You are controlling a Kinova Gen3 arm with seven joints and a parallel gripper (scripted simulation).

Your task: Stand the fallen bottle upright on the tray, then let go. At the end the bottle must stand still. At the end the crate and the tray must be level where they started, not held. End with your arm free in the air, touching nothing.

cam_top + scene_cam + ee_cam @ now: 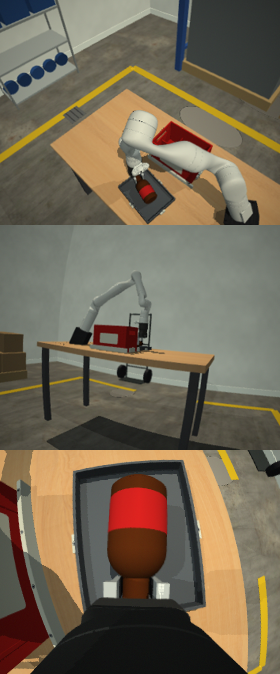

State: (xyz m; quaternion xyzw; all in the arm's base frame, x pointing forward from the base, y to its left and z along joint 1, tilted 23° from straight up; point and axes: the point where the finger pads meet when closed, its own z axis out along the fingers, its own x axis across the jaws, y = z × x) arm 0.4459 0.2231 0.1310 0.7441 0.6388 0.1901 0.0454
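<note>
My hand is 5 cm past the bottle, 1 cm to the right of it and 1 cm above it. The rest, counted from my hand: tray 7 cm behind, 1 cm to the left, 4 cm below; red crate 3 cm behind, 27 cm to the right, 3 cm above.
</note>
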